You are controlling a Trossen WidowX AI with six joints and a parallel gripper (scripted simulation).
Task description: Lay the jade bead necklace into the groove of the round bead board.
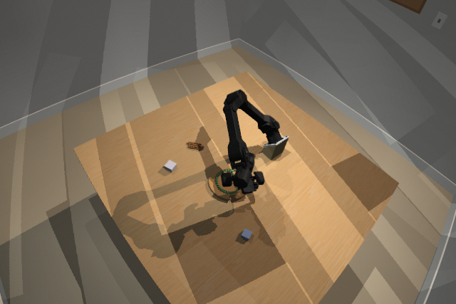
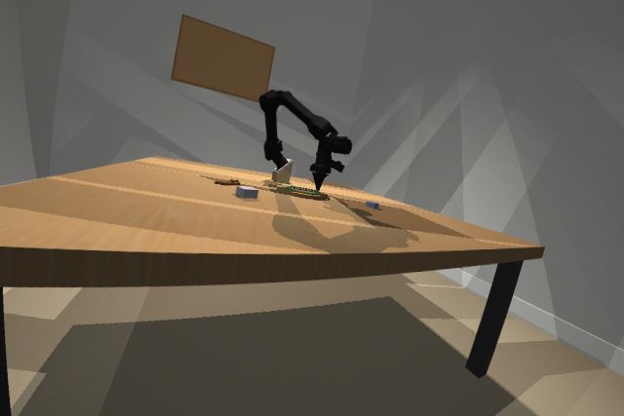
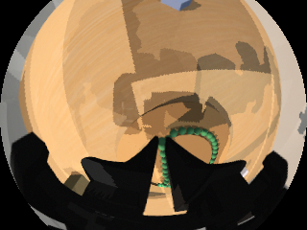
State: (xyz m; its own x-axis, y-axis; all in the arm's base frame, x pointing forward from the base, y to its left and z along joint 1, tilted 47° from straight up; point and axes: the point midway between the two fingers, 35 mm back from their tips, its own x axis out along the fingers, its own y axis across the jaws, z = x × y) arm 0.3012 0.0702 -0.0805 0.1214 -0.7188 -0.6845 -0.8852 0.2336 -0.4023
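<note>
Right now the round wooden bead board is 70 mm to the right of my gripper tip, 10 mm below it and 10 mm ahead of it. The rest, counted from my gripper tip: blue block (190 mm to the left, 100 mm ahead, 10 mm below); pale grey block (280 mm to the right, 210 mm ahead, 10 mm below).
</note>
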